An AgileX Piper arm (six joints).
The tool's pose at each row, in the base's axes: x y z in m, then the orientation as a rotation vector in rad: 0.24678, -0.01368, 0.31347, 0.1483, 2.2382, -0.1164; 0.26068, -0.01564, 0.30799, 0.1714, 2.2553, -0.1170; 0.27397, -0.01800, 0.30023, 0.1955, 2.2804, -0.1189; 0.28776, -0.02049, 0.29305, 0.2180, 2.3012, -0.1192; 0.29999, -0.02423, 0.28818, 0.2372, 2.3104, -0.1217; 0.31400, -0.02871, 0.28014, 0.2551, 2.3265, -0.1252; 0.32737, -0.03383, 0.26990, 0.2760, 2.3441, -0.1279; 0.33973, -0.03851, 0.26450, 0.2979, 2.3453, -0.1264; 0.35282, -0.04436, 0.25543, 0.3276, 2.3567, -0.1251; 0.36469, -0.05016, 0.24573, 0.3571, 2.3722, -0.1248; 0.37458, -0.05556, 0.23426, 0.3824, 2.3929, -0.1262; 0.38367, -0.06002, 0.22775, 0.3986, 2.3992, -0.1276; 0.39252, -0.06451, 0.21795, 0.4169, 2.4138, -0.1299; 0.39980, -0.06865, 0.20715, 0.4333, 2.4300, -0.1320; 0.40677, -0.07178, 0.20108, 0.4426, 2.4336, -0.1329; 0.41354, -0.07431, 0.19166, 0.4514, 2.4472, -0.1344
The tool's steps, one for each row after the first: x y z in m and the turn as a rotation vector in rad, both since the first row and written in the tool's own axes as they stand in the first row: -0.00443, 0.00029, 0.01440, 0.0086, 0.0189, 0.0149; -0.00672, 0.00017, 0.02980, 0.0184, 0.0460, 0.0293; -0.00979, -0.00003, 0.04524, 0.0265, 0.0689, 0.0433; -0.01378, -0.00177, 0.05822, 0.0350, 0.0799, 0.0551; -0.01644, -0.00387, 0.07463, 0.0436, 0.0978, 0.0650; -0.01702, -0.00663, 0.09201, 0.0527, 0.1176, 0.0770; -0.02074, -0.00926, 0.10554, 0.0591, 0.1213, 0.0927; -0.02212, -0.01282, 0.12207, 0.0684, 0.1363, 0.1126; -0.02224, -0.01649, 0.13804, 0.0782, 0.1556, 0.1315; -0.01973, -0.02000, 0.15353, 0.0876, 0.1796, 0.1461; -0.02054, -0.02286, 0.16520, 0.0940, 0.1882, 0.1560; -0.01863, -0.02568, 0.17872, 0.1017, 0.2053, 0.1661; -0.01495, -0.02835, 0.19161, 0.1085, 0.2238, 0.1746; -0.01471, -0.03022, 0.20118, 0.1122, 0.2288, 0.1802; -0.01169, -0.03142, 0.21260, 0.1160, 0.2436, 0.1840
